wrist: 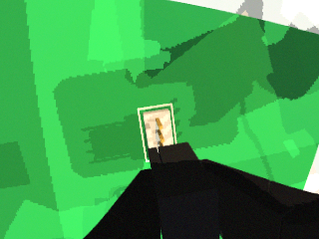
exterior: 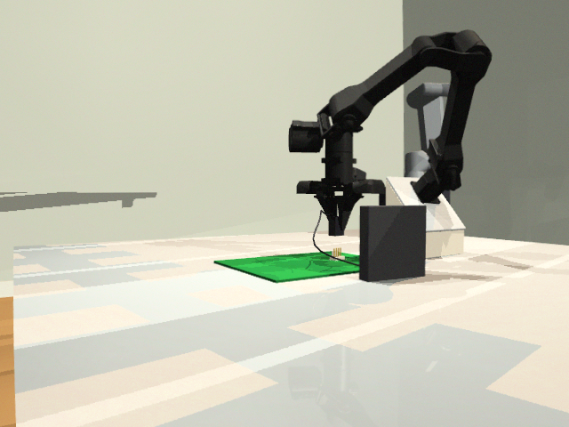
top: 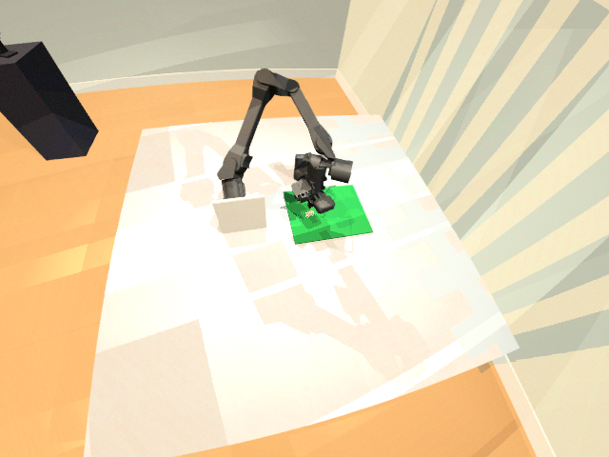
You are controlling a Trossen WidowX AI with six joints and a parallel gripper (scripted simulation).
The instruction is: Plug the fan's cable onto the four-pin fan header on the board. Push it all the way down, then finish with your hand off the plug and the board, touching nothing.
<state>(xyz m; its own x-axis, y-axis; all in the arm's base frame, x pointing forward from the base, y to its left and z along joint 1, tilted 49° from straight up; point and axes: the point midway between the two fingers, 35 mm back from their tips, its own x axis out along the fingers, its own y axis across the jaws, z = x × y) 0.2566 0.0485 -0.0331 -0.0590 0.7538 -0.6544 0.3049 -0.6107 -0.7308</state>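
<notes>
My gripper tip is now 70 mm above the four-pin header. Round my gripper tip: black fan (30 mm ahead, 190 mm to the left, 10 mm below); black plug (10 mm ahead, 10 mm above).
</notes>
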